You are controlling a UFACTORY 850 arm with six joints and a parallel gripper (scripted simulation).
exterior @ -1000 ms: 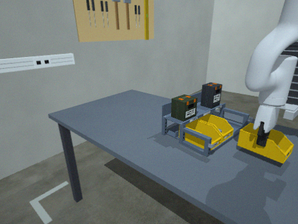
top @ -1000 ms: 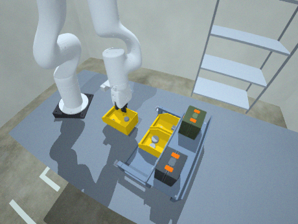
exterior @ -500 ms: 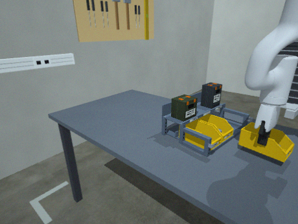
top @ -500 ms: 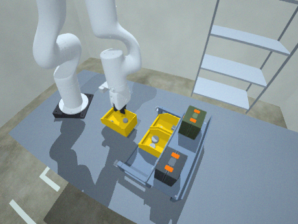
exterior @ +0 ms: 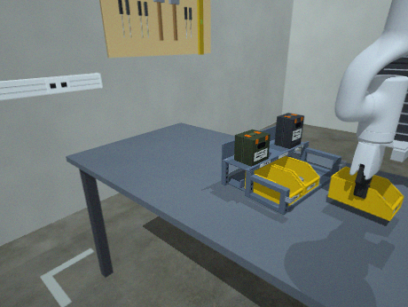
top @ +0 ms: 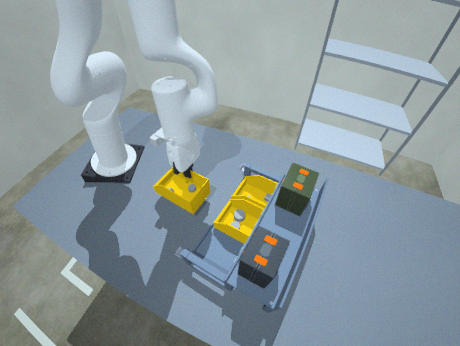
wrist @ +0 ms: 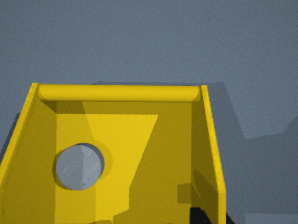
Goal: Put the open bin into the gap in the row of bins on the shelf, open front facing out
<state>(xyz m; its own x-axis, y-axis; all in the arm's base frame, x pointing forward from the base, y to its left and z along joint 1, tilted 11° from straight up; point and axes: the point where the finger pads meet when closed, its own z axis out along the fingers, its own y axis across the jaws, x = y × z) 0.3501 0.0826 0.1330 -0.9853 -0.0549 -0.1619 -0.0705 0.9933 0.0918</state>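
My hand is 5 cm to the left of the yellow open bin, 2 cm above it and 1 cm short of it. The rest, counted from my hand: grey part 5 cm below, 3 cm ahead, 2 cm to the right; shelf 28 cm ahead, 3 cm below, 2 cm to the right; grey disc part 8 cm to the right, 5 cm below, 3 cm behind.
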